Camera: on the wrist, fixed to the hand. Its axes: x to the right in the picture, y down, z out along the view.
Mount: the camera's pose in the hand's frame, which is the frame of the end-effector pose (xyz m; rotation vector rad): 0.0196 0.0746 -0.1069 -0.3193 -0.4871 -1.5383
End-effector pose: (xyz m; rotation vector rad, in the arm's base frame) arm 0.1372 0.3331 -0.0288 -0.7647 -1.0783 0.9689
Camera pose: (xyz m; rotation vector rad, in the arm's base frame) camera 0.2225 0.3751 -0.1200 0.2176 -1.7804 -0.3888
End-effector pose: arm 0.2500 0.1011 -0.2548 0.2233 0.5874 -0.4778
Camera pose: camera 0.2499 0.1944 -0.3480 -0.7205 0.2419 -1.8348
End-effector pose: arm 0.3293 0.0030 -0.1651 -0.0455 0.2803 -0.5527
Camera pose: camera 0.3540 0.0597 -0.2815 -0.7395 -0.2174 -1.9765
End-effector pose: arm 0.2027 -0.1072 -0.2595 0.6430 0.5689 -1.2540
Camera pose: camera 0.2752 -0.0302 -0.3382 -0.5723 0.8345 -2.5425
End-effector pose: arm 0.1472 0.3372 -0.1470 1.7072 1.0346 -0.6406
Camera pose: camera 0.2159 0.4332 -0.0884 0.1518 1.8222 -1.5907
